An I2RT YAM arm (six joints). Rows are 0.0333 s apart.
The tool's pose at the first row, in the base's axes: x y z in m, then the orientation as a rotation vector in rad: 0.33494 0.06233 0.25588 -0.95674 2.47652 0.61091
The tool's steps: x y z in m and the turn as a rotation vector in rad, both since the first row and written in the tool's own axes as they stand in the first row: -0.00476 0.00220 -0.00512 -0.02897 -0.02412 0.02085; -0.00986 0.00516 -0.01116 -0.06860 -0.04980 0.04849; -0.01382 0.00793 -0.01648 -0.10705 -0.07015 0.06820; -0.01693 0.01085 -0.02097 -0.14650 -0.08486 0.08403; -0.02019 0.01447 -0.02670 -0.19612 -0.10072 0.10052; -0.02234 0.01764 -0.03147 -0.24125 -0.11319 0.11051; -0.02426 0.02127 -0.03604 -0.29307 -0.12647 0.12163; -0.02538 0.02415 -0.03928 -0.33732 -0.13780 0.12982; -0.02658 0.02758 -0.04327 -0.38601 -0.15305 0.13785; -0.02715 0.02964 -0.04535 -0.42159 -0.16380 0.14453; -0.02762 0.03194 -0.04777 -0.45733 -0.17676 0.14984; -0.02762 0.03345 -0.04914 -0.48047 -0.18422 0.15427; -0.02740 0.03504 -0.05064 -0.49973 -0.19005 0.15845; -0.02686 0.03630 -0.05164 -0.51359 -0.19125 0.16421; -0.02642 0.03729 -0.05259 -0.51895 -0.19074 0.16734
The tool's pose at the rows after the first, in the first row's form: 0.33551 0.06355 0.26308 -0.93000 2.46562 0.66298; 0.33557 0.06496 0.27141 -0.89786 2.45517 0.73102; 0.33516 0.06604 0.27850 -0.87705 2.44350 0.79291; 0.33424 0.06721 0.28451 -0.86377 2.43334 0.85295; 0.33266 0.06828 0.29179 -0.85196 2.41947 0.92639; 0.33085 0.06897 0.29759 -0.84776 2.40442 0.99083; 0.32861 0.06996 0.30323 -0.84332 2.38631 1.06421; 0.32665 0.07074 0.30717 -0.84062 2.36880 1.12619; 0.32418 0.07153 0.31191 -0.83682 2.34500 1.19424; 0.32267 0.07209 0.31442 -0.83291 2.32747 1.24389; 0.32085 0.07258 0.31721 -0.82923 2.30629 1.29336; 0.31949 0.07286 0.31870 -0.82597 2.29355 1.32543; 0.31790 0.07301 0.32021 -0.82276 2.28330 1.35216; 0.31643 0.07304 0.32106 -0.81864 2.28004 1.37193; 0.31523 0.07296 0.32185 -0.81646 2.28014 1.37977
